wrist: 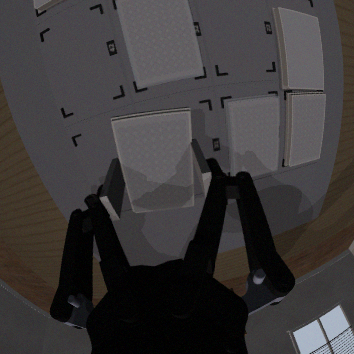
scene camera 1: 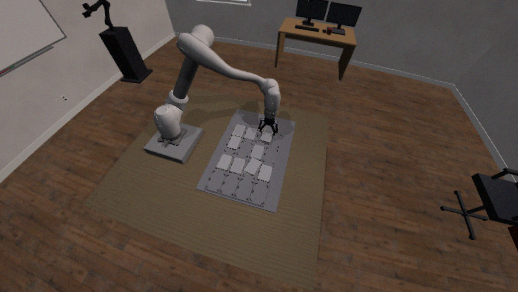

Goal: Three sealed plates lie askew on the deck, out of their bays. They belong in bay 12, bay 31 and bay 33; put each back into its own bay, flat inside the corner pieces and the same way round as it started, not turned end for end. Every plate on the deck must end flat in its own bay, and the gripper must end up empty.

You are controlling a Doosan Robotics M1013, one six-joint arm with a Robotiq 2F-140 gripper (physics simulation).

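Frame: origin at the arm's base, x right, y back, z down, level; millimetres.
Where they show: gripper, between the fingertips: [wrist: 155, 159] [scene camera 1: 267, 136]; arm's base, origin of its link: [scene camera 1: 172, 135].
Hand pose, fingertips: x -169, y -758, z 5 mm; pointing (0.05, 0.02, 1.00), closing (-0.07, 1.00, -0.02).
Things, the pixels of their top centre, and the offset from my fingertips. "spot": a spot on its surface instead. Level surfaces: height alone.
- pale sealed plate, centre of its top: [wrist: 156, 168] [scene camera 1: 267, 135] dx -7, dy -1, dz -10 mm
- deck, height of its surface: dz +46 mm
- bay label, a spot on its surface: [wrist: 216, 144] spot: dx -26, dy +84, dz +46 mm
- textured plate, centre of its top: [wrist: 159, 31] [scene camera 1: 257, 151] dx +141, dy +50, dz +32 mm
My gripper [scene camera 1: 268, 132] [wrist: 155, 159] is shut on a pale sealed plate [scene camera 1: 266, 137] [wrist: 155, 160], a finger pad at each long side. In the wrist view the plate looks level, a little above the deck [scene camera 1: 245, 118] [wrist: 85, 75], near corner marks and a bay label [wrist: 216, 144] that is hard to read. In scene camera 1, a plate [scene camera 1: 253, 166] in the lower plate row lies askew. Another plate [scene camera 1: 234, 142] [wrist: 301, 50] lies in the column nearest the robot's base; its fit in its corner pieces is unclear. The deck under the held plate is hidden.
A plate [scene camera 1: 250, 133] [wrist: 253, 135] lies beside the held one, with another plate [scene camera 1: 238, 131] [wrist: 306, 129] beyond. A textured plate [scene camera 1: 257, 152] [wrist: 160, 40] lies within corner marks in the adjoining row. More plates [scene camera 1: 224, 162] [scene camera 1: 237, 165] [scene camera 1: 265, 173] lie in the lower row.
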